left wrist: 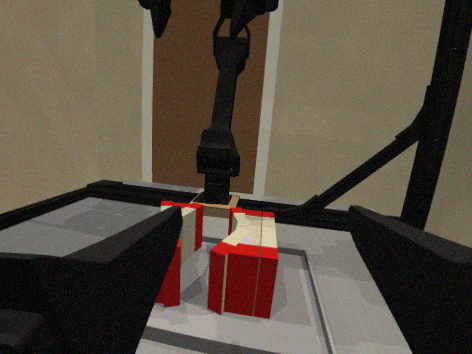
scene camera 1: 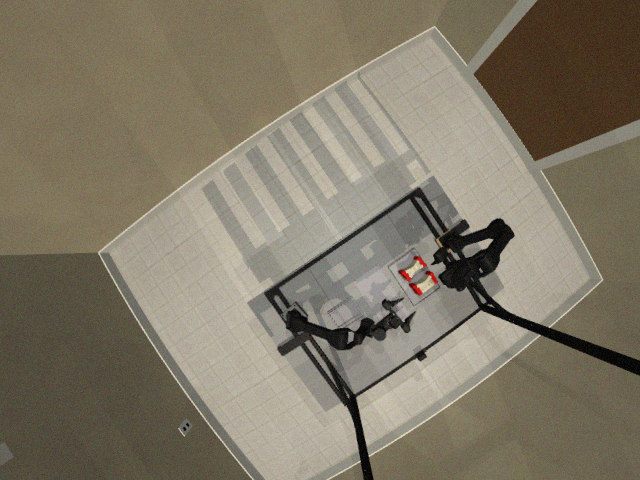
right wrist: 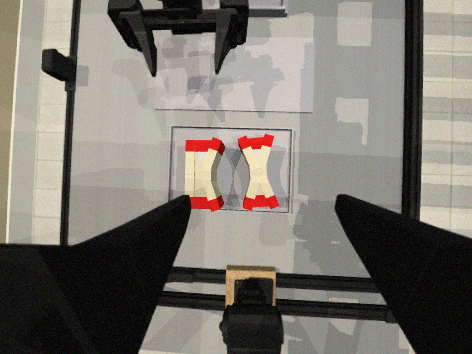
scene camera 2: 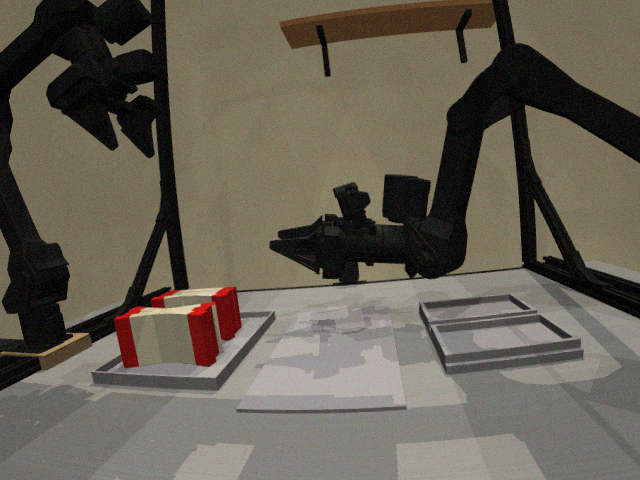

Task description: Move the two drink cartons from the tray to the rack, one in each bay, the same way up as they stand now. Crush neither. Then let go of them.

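Frame: origin at the left arm's base, x right, y ahead, z up, level; metres.
Where they show: left gripper, fingertip midpoint: (left wrist: 264, 214) (scene camera 1: 409, 304) (right wrist: 184, 73) (scene camera 2: 274, 239); right gripper, fingertip midpoint: (left wrist: 193, 36) (scene camera 1: 437, 272) (right wrist: 262, 201) (scene camera 2: 134, 153); left arm's base at its link origin: (scene camera 1: 294, 316); right arm's base at its link origin: (left wrist: 216, 199) (scene camera 1: 448, 241) (right wrist: 250, 295) (scene camera 2: 45, 342).
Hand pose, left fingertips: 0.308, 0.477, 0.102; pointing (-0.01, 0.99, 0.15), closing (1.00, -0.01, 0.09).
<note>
Things, the pixels of their top centre, and the offset from my left fingertips, as dx, dy, dz. Level surfaces: height alone.
- grey tray at its top centre: (left wrist: 209, 271) (scene camera 2: 196, 337) (right wrist: 229, 168) (scene camera 1: 415, 277) -0.041, +0.128, -0.130
- grey rack at its top centre: (scene camera 2: 485, 317) (scene camera 1: 351, 322) -0.088, -0.279, -0.126
- thin pale board at its surface level: dz -0.142
Two drink cartons with cream waists and red ends stand upright, side by side and apart, in the grey tray (scene camera 2: 155, 381) (right wrist: 232, 128). One carton (scene camera 1: 413, 268) (scene camera 2: 162, 338) (right wrist: 258, 172) is nearer in scene camera 2; the other carton (scene camera 1: 424, 284) (left wrist: 245, 280) (right wrist: 199, 175) is behind it. The grey rack (scene camera 2: 511, 356) at the right of scene camera 2 has two empty bays. My left gripper (scene camera 1: 408, 305) (scene camera 2: 275, 239) (right wrist: 184, 73) is open and empty, level, above the table near the tray. My right gripper (scene camera 2: 132, 152) (right wrist: 262, 201) is open and empty, high above the tray side.
A thin pale board (scene camera 2: 320, 400) (right wrist: 290, 75) lies between the tray and the rack. Black frame rails and posts (scene camera 2: 168, 206) surround the table. A brown shelf (scene camera 2: 387, 23) hangs on the wall in scene camera 2. Patchy shadows cross the table.
</note>
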